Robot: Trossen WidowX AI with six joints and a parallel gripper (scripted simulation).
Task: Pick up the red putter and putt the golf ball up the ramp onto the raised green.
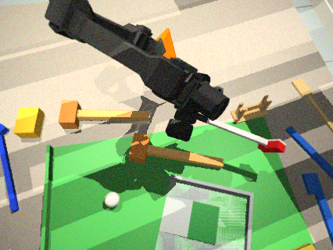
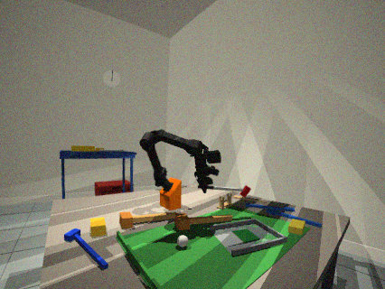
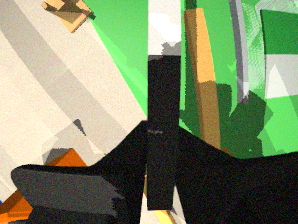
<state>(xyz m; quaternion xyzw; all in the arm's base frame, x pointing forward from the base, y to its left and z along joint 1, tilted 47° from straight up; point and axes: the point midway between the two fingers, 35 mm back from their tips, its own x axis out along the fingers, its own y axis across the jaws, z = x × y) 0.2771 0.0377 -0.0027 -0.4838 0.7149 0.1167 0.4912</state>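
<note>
Now: gripper tip 100 mm to the right of the red putter, 70 mm short of it and 20 mm below it. Also, from my gripper tip: tan paddle 470 mm to the left, 130 mm below, 20 mm behind; then white golf ball 270 mm to the right, 140 mm ahead, 110 mm below; then yellow block 490 mm to the right, 170 mm behind, 120 mm below.
</note>
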